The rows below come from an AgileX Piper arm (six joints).
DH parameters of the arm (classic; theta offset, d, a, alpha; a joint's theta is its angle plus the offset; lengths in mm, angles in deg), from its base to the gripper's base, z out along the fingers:
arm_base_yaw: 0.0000 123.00 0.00 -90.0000
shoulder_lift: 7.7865 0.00 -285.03 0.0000
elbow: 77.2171 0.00 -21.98 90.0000
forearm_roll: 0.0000 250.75 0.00 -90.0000
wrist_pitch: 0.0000 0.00 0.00 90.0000
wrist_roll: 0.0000 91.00 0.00 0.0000
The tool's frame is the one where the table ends.
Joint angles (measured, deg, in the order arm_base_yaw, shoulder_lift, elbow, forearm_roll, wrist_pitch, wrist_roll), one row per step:
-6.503, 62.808, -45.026, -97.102, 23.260, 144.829
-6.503, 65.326, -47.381, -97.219, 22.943, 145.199
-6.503, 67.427, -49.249, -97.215, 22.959, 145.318
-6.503, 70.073, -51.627, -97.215, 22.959, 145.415
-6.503, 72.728, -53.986, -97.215, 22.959, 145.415
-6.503, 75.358, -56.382, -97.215, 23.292, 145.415
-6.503, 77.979, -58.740, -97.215, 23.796, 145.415
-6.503, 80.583, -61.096, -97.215, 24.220, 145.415
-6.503, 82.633, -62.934, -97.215, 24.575, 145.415
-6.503, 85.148, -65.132, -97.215, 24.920, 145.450
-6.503, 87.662, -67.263, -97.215, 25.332, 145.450
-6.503, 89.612, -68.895, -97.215, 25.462, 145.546
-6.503, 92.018, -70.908, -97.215, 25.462, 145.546
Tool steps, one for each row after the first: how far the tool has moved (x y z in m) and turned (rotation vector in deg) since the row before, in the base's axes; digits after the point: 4 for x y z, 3 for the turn. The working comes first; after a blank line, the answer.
Tool pose at each row, in the base's axes (x y z in m, rotation vector in deg; the steps are taken from these numbers as rounded here):
0.2316, -0.0623, 0.3436, 59.058, 79.620, 9.871
0.2436, -0.0632, 0.3465, 59.122, 79.802, 10.272
0.2534, -0.0643, 0.3480, 59.290, 79.942, 10.253
0.2658, -0.0657, 0.3496, 59.442, 80.136, 10.214
0.2785, -0.0672, 0.3503, 59.533, 80.403, 10.091
0.2909, -0.0691, 0.3509, 59.749, 80.407, 9.716
0.3031, -0.0712, 0.3508, 60.046, 80.330, 9.185
0.3154, -0.0732, 0.3502, 60.301, 80.289, 8.725
0.3251, -0.0748, 0.3492, 60.513, 80.258, 8.337
0.3369, -0.0767, 0.3472, 60.776, 80.309, 7.937
0.3486, -0.0786, 0.3442, 61.059, 80.396, 7.425
0.3577, -0.0798, 0.3413, 61.272, 80.550, 7.247
0.3690, -0.0811, 0.3373, 61.385, 80.904, 7.076

0.0120, -0.0009, 0.0029, 0.297, 0.025, 0.275
0.0098, -0.0011, 0.0015, 0.129, 0.171, -0.036
0.0124, -0.0014, 0.0016, 0.114, 0.219, -0.016
0.0127, -0.0015, 0.0007, 0.033, 0.295, 0.000
0.0124, -0.0019, 0.0006, -0.057, 0.200, -0.321
0.0122, -0.0021, -0.0001, -0.098, 0.212, -0.485
0.0123, -0.0020, -0.0006, -0.082, 0.205, -0.408
0.0097, -0.0016, -0.0010, -0.070, 0.176, -0.340
0.0118, -0.0019, -0.0020, -0.027, 0.264, -0.338
0.0117, -0.0019, -0.0030, -0.068, 0.342, -0.394
0.0091, -0.0012, -0.0029, 0.079, 0.253, -0.143
0.0113, -0.0013, -0.0040, 0.045, 0.391, 0.000

